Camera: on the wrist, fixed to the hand. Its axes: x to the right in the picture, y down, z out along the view.
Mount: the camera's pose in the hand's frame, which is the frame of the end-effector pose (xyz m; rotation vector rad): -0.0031 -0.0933 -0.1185 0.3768 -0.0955 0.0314
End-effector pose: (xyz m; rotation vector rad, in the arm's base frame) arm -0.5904 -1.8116 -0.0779 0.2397 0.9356 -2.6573
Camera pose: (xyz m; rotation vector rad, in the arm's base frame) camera -0.6134 -1.6671 -0.1145 0.2062 0.3929 -2.7690
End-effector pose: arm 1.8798 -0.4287 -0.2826 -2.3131 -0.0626 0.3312
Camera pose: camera 1.9126 -0.4482 -0.1366 -1.9266 -0.0098 0.4302
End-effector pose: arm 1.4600 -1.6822 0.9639 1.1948 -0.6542 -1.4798
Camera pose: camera 1.5321 -1.6304 0.8420 1.3951 -1.0464 -1.4324
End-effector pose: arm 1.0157 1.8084 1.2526 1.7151 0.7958 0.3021
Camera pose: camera 0.9121 1.9058 1.2024 2.0791 0.7912 0.0923
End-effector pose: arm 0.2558 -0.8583 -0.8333 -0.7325 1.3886 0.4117
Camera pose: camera 0.2299 -1.0053 -0.8114 -0.3781 1.3388 0.1970
